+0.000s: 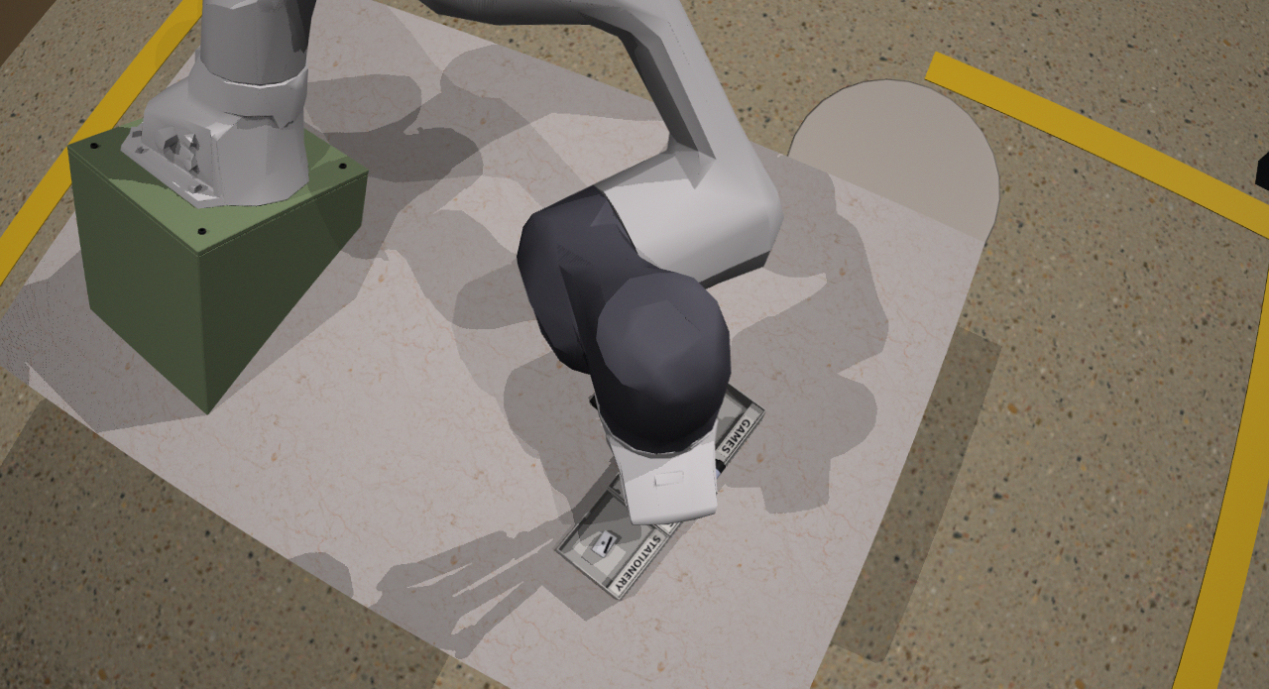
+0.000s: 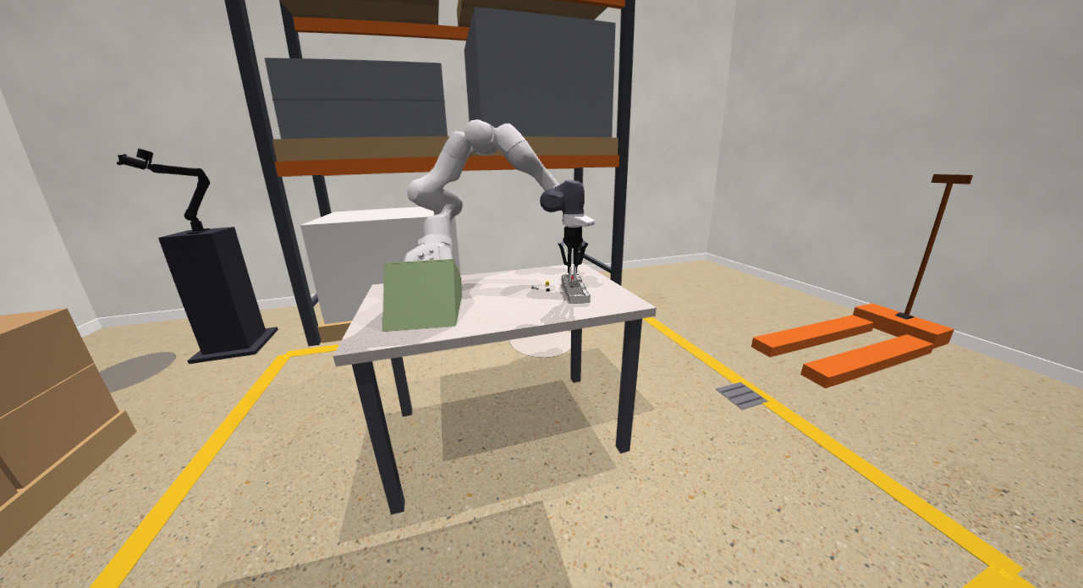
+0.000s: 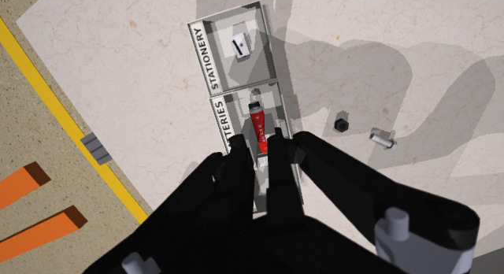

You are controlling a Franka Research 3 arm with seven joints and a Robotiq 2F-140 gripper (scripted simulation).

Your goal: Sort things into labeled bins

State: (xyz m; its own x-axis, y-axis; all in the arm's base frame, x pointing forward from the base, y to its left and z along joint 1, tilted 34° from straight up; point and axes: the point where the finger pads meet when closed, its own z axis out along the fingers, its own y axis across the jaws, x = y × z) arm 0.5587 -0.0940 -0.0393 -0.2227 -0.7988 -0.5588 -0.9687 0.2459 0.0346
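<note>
The red battery is 3 cm below my hand. From my hand the other things lie so: black nut: 9 cm below, 9 cm behind, 6 cm to the left; black battery: 8 cm below; yellow die: 14 cm to the left, 8 cm below, 7 cm behind.
</note>
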